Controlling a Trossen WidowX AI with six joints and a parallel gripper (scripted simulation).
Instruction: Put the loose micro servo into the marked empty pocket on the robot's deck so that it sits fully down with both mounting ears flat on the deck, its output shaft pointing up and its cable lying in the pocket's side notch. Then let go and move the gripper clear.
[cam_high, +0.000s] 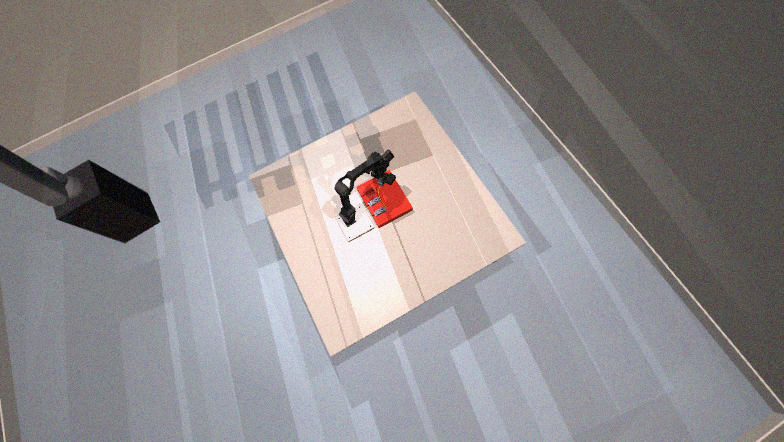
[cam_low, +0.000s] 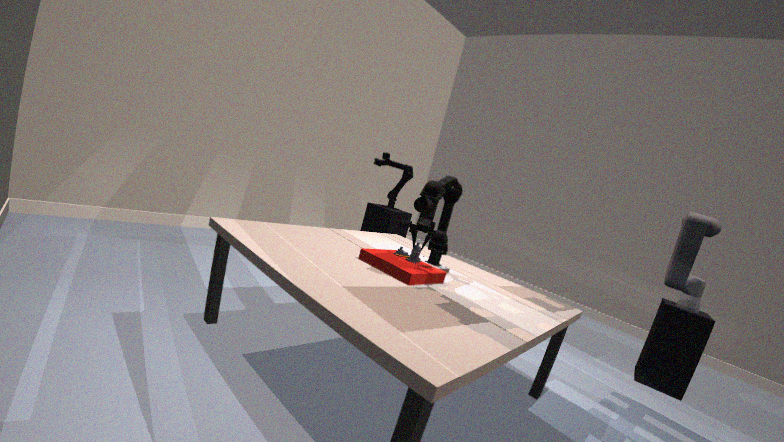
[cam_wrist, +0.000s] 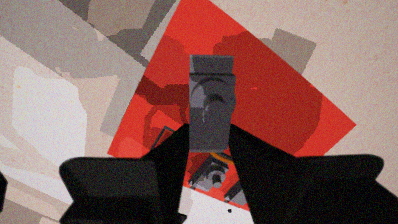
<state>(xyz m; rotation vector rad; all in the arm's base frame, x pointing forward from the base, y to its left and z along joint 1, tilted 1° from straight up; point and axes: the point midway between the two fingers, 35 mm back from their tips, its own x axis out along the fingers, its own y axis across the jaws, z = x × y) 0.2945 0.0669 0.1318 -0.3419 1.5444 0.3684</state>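
My gripper tip is 100 mm above the red deck, 80 mm to the left of it and 10 mm short of it.
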